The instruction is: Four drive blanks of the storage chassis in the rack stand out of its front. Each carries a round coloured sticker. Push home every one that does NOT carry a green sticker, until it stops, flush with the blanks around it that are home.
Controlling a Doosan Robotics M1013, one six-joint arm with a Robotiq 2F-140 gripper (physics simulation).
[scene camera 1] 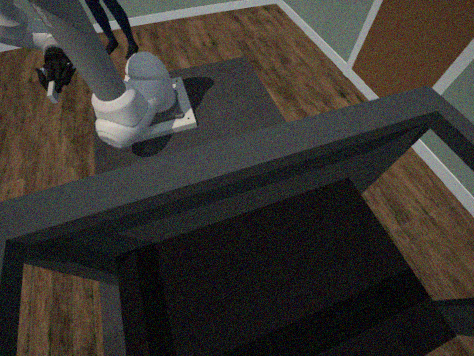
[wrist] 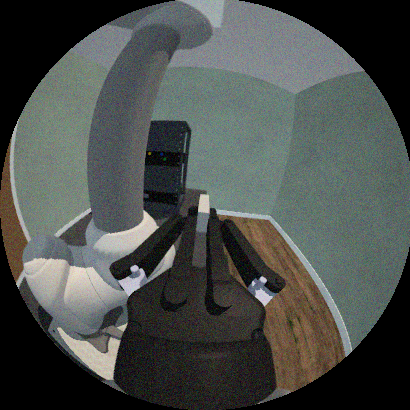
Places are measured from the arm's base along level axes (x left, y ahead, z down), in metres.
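Pixels of known places: gripper, fingertip midpoint: (scene camera 1: 52,99) (wrist: 203,201); arm's base, link origin: (scene camera 1: 162,108) (wrist: 89,316).
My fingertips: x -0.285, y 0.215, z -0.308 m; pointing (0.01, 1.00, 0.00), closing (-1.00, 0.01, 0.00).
Note:
Ahead of a thing's pixels: the offset from my fingertips to its middle. "*": to the spot under its first point. Level surfaces: height alone.
The rack (scene camera 1: 200,167) (wrist: 188,150) crosses the front of the scene view as a dark frame and stands far off in the wrist view, partly behind the arm. In the wrist view a dark chassis (wrist: 175,159) in it shows tiny coloured spots: a yellow one @[* dx +0.352, dy +0.492, dz -0.062 m] (wrist: 149,153), a blue one @[* dx +0.274, dy +0.494, dz -0.059 m] (wrist: 161,154) and a green one @[* dx +0.248, dy +0.496, dz -0.031 m] (wrist: 165,159). A fourth sticker cannot be made out, and how far each blank stands out is too small to tell. My gripper (scene camera 1: 52,92) (wrist: 203,201) is shut and empty, in the air on the far side of the arm base, well away from the rack.
The arm's white base (scene camera 1: 182,120) stands on a dark floor mat @[dz +0.348 m] (scene camera 1: 240,95). The arm's grey link (wrist: 120,135) rises left of the gripper in the wrist view. A person's dark legs (scene camera 1: 117,25) show behind the arm. Walls and a brown door (scene camera 1: 400,45) border the floor.

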